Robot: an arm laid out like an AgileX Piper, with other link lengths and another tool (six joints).
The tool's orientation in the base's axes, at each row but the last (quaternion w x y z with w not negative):
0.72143 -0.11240 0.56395 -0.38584
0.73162 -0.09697 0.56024 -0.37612
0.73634 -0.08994 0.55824 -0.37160
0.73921 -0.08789 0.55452 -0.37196
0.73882 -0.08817 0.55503 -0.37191
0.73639 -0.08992 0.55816 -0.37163
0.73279 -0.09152 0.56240 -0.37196
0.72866 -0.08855 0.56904 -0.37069
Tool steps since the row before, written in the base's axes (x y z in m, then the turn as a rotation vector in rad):
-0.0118 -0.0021 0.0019 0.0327 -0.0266 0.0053
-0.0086 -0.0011 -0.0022 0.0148 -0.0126 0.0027
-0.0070 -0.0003 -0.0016 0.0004 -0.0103 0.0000
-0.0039 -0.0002 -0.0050 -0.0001 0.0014 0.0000
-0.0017 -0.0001 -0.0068 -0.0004 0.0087 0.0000
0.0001 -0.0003 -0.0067 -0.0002 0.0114 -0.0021
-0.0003 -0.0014 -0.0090 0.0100 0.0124 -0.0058
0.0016 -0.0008 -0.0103 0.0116 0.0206 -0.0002
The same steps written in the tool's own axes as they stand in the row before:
-0.0007 -0.0076 -0.0094 0.0165 -0.0071 0.0385
0.0016 -0.0033 -0.0081 0.0076 -0.0038 0.0177
0.0007 -0.0025 -0.0067 0.0067 -0.0071 0.0033
0.0035 0.0008 -0.0052 -0.0009 0.0009 -0.0005
0.0050 0.0029 -0.0040 -0.0057 0.0060 -0.0028
0.0053 0.0035 -0.0022 -0.0058 0.0091 -0.0042
0.0077 0.0039 -0.0030 -0.0027 0.0164 0.0034
0.0085 0.0058 -0.0018 -0.0122 0.0198 0.0043

